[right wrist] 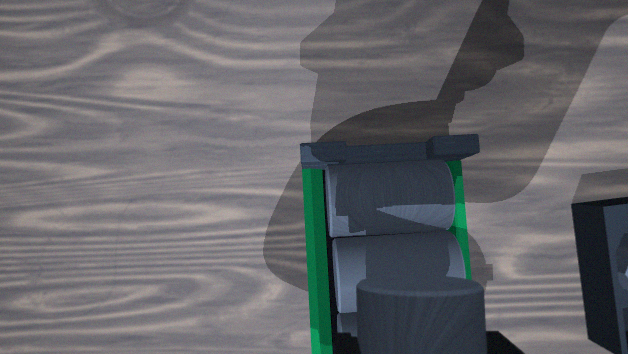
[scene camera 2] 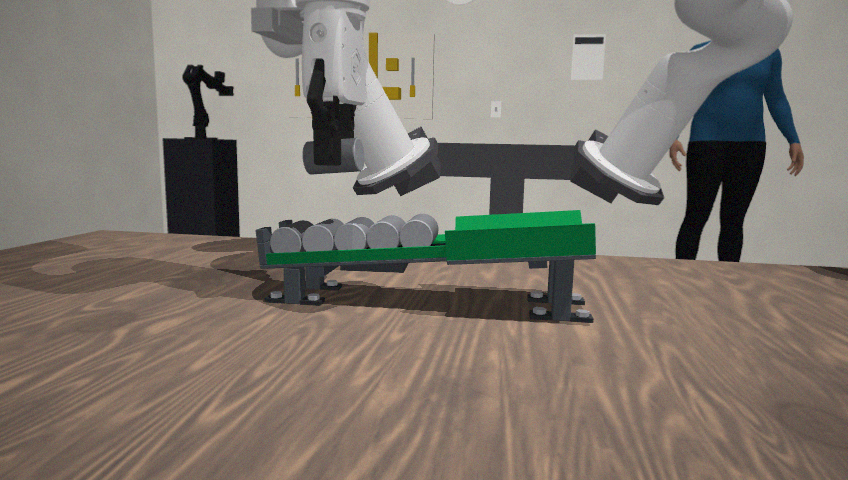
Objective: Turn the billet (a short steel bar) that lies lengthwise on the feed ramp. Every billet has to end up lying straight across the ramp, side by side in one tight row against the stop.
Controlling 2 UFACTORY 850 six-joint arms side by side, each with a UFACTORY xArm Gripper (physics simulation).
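Note:
My right gripper (scene camera 2: 327,157) (right wrist: 422,345) is shut on a grey steel billet (scene camera 2: 352,155) (right wrist: 421,315). It holds the billet level, high above the feed ramp (scene camera 2: 357,256) (right wrist: 316,240), with its length along the ramp. Below it, several billets lie straight across the ramp, side by side. The first billet (scene camera 2: 285,240) (right wrist: 390,192) lies at the dark stop (scene camera 2: 262,248) (right wrist: 385,151), and a second billet (scene camera 2: 318,239) (right wrist: 400,255) lies against it. In the right wrist view the held billet hides the rest of the row. The left gripper does not show.
The ramp's higher green channel (scene camera 2: 517,242) rises at the right of the row. The ramp stands on bolted legs (scene camera 2: 560,291) on the wooden table (scene camera 2: 416,386) (right wrist: 125,175). Part of a dark tray (right wrist: 590,270) shows at the right wrist view's right edge. A person (scene camera 2: 728,113) stands behind.

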